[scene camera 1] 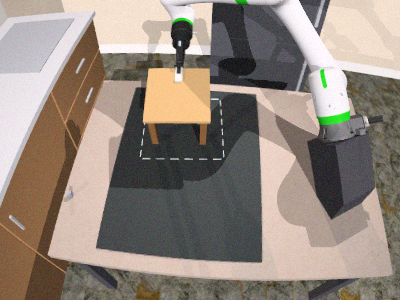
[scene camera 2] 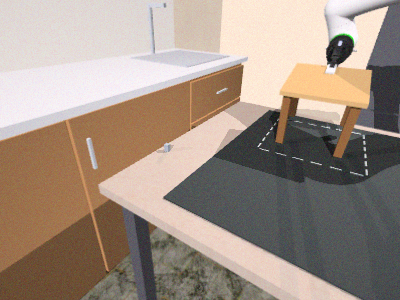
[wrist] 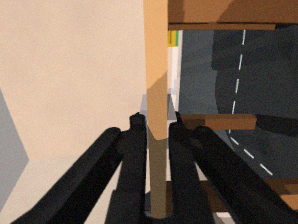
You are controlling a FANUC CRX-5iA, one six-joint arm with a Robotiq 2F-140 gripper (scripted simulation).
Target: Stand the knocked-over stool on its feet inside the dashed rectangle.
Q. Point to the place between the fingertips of the gripper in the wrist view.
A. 157, 105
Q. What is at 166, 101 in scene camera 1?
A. A wooden stool.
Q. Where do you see a wooden stool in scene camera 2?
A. At 347, 86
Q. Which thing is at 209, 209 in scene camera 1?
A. A dark mat.
